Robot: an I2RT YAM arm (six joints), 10 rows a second.
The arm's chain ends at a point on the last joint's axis. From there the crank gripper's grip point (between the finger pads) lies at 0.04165 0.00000 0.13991 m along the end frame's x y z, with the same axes.
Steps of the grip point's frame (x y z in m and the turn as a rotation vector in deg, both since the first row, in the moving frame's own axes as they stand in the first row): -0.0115, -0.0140, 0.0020, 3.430, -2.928, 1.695; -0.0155, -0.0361, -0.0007, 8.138, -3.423, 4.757; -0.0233, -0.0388, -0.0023, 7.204, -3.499, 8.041; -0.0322, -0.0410, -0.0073, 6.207, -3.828, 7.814; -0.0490, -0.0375, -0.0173, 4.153, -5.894, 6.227
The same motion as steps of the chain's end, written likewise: -0.0044, -0.0067, 0.0003, 3.430, -2.928, 1.695; -0.0078, -0.0192, -0.0018, 8.138, -3.423, 4.757; -0.0156, -0.0264, -0.0038, 7.204, -3.499, 8.041; -0.0235, -0.0308, -0.0092, 6.207, -3.828, 7.814; -0.0348, -0.0310, -0.0206, 4.153, -5.894, 6.227
